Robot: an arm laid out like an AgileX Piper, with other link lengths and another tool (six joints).
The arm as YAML. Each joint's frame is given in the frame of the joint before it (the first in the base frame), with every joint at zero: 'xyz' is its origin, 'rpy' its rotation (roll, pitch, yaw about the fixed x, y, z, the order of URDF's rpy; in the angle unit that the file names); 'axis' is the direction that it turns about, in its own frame. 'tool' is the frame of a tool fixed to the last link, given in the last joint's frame.
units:
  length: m
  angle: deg
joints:
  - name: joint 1
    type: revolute
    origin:
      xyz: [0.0, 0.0, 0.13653]
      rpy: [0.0, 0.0, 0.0]
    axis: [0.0, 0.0, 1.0]
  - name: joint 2
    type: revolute
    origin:
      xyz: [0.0, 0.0, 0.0]
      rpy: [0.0, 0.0, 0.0]
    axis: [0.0, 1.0, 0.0]
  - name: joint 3
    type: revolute
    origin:
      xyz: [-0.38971, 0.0, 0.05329]
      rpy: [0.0, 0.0, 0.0]
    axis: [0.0, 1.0, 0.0]
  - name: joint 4
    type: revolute
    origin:
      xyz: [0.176, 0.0, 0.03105]
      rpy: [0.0, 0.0, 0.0]
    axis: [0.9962, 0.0, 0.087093]
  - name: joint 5
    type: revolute
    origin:
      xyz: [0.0, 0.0, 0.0]
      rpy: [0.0, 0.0, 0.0]
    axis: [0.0, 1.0, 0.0]
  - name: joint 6
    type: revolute
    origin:
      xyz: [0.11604, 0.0, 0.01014]
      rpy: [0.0, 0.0, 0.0]
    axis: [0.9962, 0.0, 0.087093]
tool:
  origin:
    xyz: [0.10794, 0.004, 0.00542]
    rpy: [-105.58, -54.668, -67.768]
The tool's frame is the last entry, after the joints.
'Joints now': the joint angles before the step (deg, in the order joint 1, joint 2, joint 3, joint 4, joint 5, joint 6). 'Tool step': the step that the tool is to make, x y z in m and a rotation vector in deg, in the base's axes. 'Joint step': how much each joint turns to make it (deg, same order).
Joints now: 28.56, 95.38, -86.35, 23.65, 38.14, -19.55
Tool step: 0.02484, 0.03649, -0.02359, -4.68, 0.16, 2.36
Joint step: 4.33, 7.42, -8.01, -7.67, 2.19, 4.98
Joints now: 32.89, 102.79, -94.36, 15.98, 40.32, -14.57
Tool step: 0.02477, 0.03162, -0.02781, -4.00, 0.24, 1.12
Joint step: 2.99, 7.32, -7.82, -6.05, 2.43, 3.99
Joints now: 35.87, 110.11, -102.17, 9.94, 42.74, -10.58
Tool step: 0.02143, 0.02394, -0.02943, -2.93, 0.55, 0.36
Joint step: 1.69, 6.46, -6.51, -3.75, 2.02, 2.50
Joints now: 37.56, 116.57, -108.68, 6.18, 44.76, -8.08
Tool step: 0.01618, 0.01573, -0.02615, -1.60, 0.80, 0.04
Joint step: 0.65, 4.95, -4.49, -1.48, 1.09, 1.06
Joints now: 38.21, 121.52, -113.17, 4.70, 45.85, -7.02
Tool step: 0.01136, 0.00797, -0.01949, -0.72, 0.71, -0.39
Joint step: 0.08, 3.22, -2.43, -0.57, 0.17, 0.68
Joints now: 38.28, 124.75, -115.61, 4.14, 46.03, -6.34
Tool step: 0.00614, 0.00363, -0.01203, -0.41, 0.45, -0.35
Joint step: 0.00, 1.77, -1.06, -0.35, -0.12, 0.48
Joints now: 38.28, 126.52, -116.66, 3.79, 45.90, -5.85
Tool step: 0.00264, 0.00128, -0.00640, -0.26, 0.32, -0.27
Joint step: 0.00, 0.83, -0.39, -0.25, -0.05, 0.38
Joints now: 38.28, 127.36, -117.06, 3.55, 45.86, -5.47
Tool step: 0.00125, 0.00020, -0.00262, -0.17, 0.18, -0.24
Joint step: 0.00, 0.38, -0.31, -0.25, 0.17, 0.35
